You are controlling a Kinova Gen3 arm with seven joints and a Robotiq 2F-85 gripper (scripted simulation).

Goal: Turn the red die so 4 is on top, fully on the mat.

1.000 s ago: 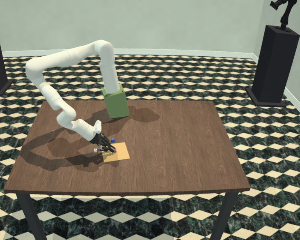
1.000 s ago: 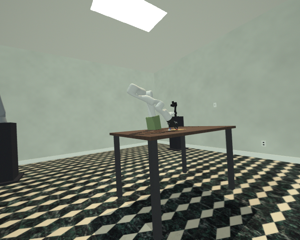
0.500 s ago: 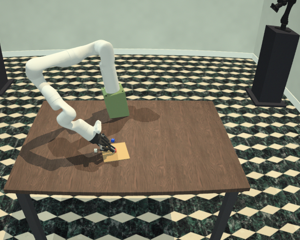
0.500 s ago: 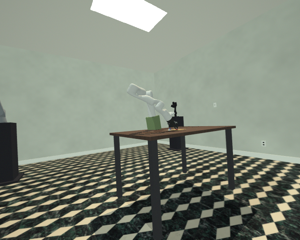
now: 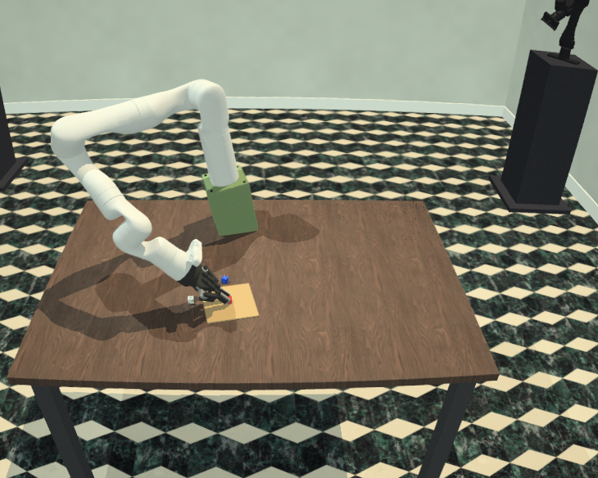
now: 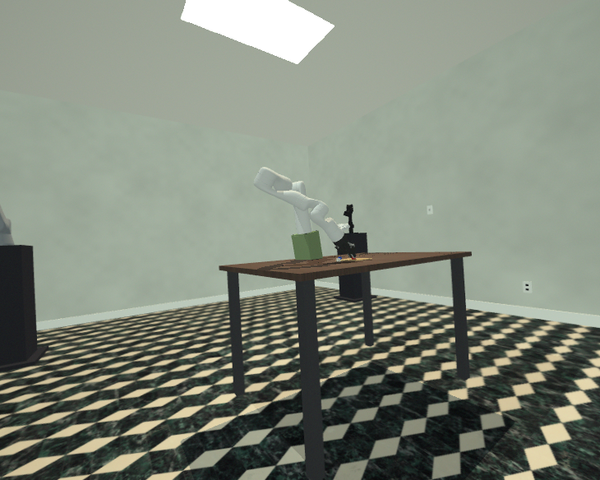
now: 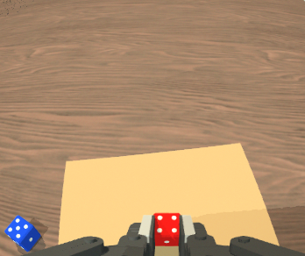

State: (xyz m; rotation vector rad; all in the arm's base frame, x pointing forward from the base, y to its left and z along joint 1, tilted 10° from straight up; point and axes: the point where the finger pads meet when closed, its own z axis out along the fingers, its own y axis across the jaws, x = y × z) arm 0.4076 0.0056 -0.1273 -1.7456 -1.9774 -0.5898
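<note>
My hand is 10 mm to the right of the red die and 20 mm above it. From my hand the other things lie so: mat (10 mm to the left, 30 mm below); then white die (90 mm to the right, 20 mm below); then blue die (100 mm behind, 20 mm below).
</note>
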